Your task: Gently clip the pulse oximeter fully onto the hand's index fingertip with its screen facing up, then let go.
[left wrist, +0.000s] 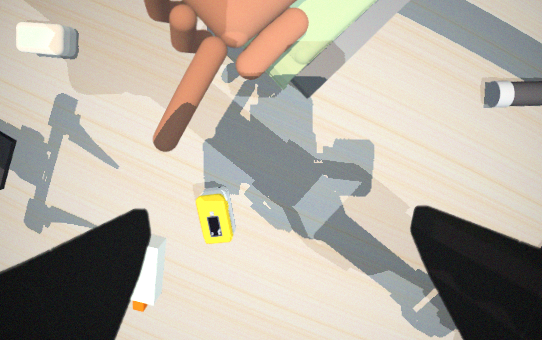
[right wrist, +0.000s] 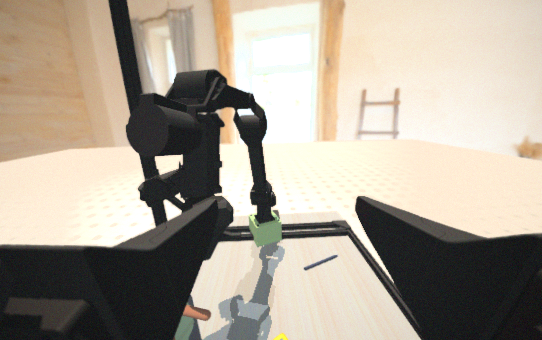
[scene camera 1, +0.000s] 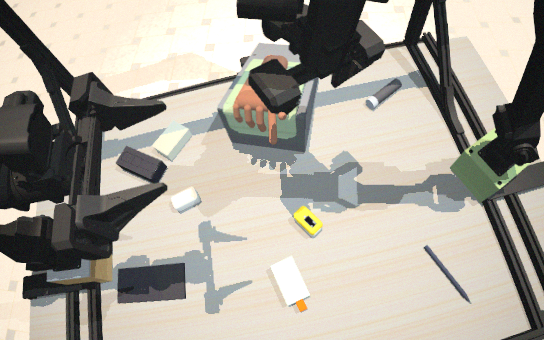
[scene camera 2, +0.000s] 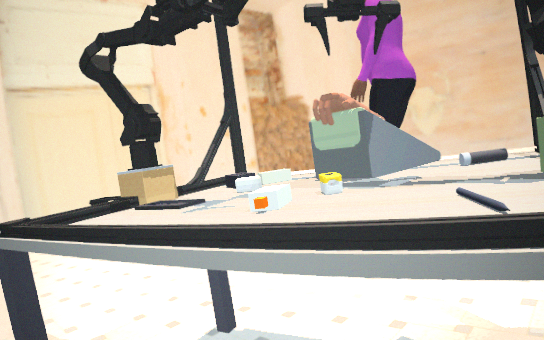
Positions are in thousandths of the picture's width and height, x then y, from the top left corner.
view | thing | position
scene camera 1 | left gripper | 571, 290
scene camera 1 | right gripper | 304, 419
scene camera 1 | white box with orange tab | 540, 849
